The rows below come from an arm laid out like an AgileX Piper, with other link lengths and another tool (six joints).
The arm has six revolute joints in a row. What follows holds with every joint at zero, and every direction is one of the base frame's.
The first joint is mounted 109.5 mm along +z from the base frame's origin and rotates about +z.
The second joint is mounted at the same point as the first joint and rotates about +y.
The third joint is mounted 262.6 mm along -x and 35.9 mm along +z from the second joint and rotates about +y.
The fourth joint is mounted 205.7 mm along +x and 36.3 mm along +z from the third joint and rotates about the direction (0.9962, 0, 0.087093).
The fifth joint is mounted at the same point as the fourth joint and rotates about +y.
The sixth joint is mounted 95.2 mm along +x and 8.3 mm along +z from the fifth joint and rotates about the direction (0.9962, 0, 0.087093).
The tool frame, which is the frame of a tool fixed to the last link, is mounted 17.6 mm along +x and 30 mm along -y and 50.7 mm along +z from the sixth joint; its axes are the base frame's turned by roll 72.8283, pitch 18.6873 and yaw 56.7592 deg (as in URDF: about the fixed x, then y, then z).
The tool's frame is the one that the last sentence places.
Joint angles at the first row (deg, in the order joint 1, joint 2, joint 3, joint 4, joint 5, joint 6):
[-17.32 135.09 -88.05 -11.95 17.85 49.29]
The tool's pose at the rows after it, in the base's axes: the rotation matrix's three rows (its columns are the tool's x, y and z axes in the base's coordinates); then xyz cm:
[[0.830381, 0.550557, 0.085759], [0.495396, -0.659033, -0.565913], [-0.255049, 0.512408, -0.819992]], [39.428, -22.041, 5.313]
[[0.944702, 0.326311, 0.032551], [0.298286, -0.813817, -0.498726], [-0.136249, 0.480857, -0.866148]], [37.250, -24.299, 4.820]
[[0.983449, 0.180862, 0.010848], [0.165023, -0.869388, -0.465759], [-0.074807, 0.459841, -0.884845]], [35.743, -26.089, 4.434]
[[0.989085, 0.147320, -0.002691], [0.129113, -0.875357, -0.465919], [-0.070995, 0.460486, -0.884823]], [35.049, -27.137, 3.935]
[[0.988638, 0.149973, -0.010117], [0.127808, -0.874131, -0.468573], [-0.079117, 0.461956, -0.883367]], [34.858, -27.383, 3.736]
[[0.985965, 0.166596, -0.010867], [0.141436, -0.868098, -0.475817], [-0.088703, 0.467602, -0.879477]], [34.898, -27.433, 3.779]
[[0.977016, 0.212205, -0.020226], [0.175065, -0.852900, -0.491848], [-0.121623, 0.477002, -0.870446]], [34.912, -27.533, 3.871]
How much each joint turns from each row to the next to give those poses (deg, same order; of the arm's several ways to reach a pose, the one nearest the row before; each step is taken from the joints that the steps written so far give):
[-3.77 -0.05 0.00 -1.12 -2.16 12.69]
[-3.78 0.00 0.00 -0.47 -1.90 12.90]
[-3.02 0.36 -0.19 -2.22 -1.45 8.46]
[-1.59 0.86 -0.21 -2.05 -0.72 2.52]
[-0.36 0.31 0.00 -0.65 0.00 0.18]
[0.00 0.01 0.00 -0.01 0.13 -1.05]
[0.00 0.00 0.00 0.18 0.87 -2.94]

